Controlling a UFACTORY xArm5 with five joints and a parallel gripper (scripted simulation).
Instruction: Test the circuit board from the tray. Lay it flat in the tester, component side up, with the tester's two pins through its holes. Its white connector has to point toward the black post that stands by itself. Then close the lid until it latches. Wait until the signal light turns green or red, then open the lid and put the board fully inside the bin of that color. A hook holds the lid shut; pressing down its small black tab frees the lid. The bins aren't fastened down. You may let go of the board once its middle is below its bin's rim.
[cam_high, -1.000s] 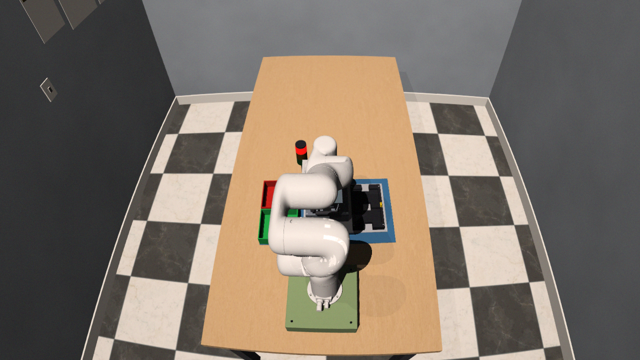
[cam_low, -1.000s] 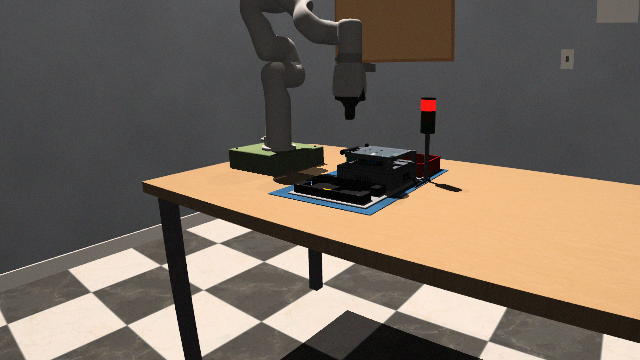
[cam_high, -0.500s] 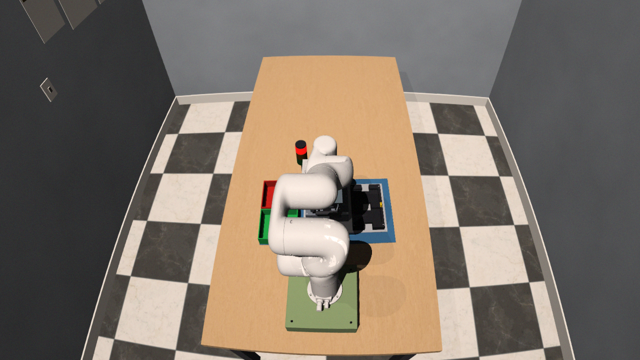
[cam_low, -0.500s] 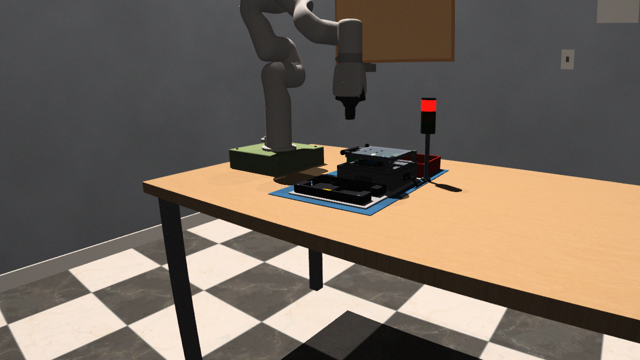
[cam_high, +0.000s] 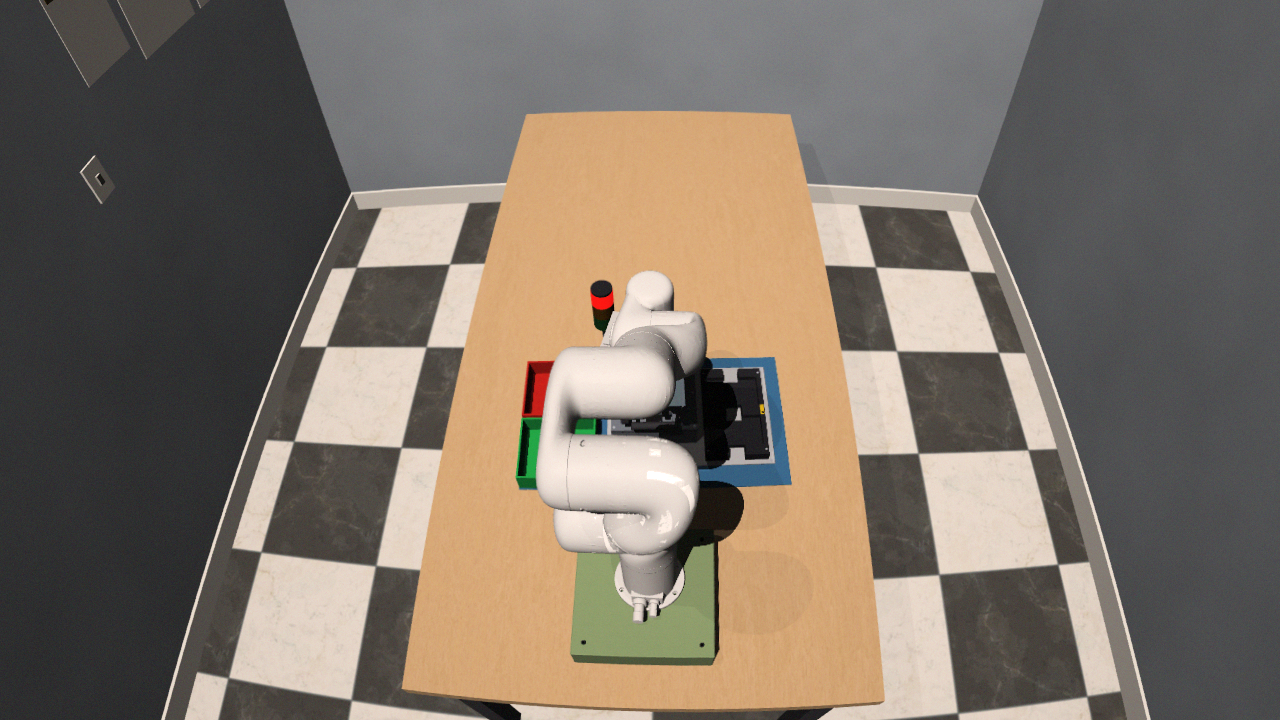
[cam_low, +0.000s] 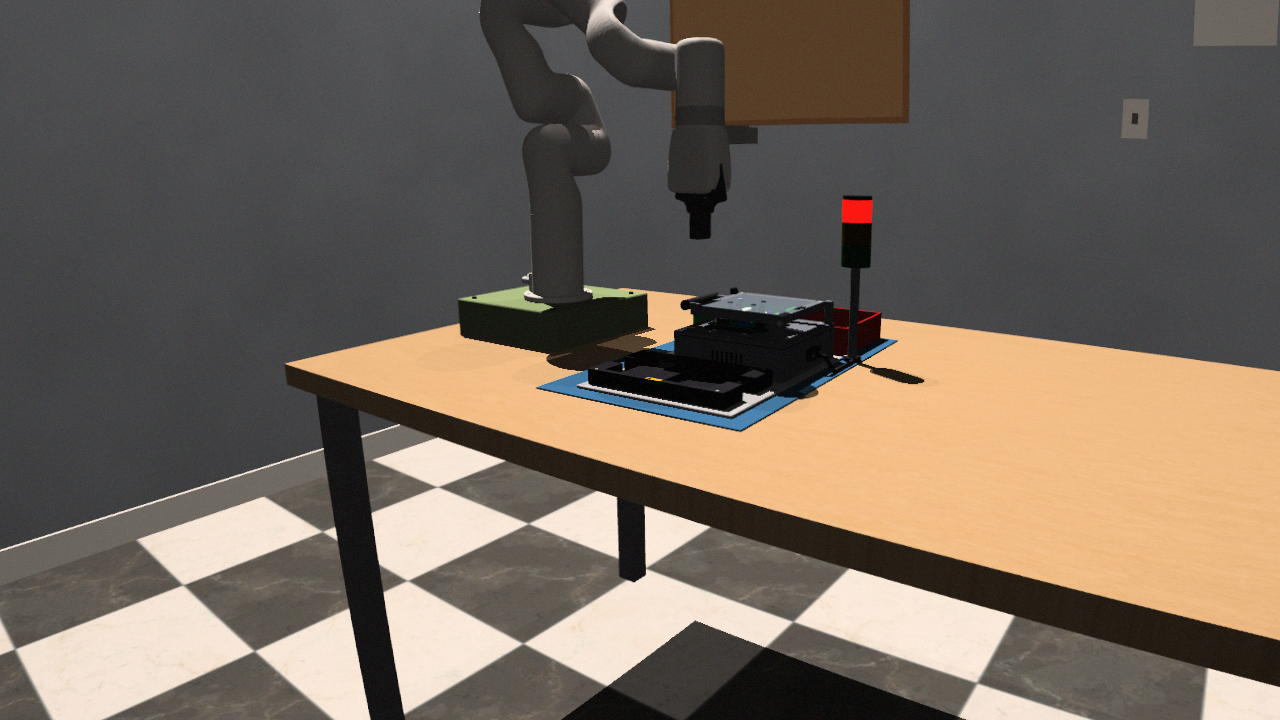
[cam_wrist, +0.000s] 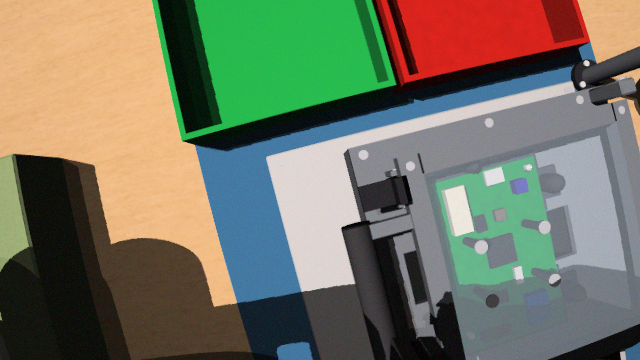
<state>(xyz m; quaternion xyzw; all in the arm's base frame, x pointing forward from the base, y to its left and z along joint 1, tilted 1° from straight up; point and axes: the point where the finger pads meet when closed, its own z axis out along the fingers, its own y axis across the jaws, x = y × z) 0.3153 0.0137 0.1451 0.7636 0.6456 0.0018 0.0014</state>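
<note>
Now: hand 2 cm short of the black tab, 6 cm to the right of it and 12 cm above it. From my hand the other things lie so: green bin: 4 cm behind, 20 cm to the left, 19 cm below; tester lid: 9 cm ahead, 1 cm to the left, 12 cm below; green circuit board: 8 cm ahead, 1 cm to the left, 14 cm below.
</note>
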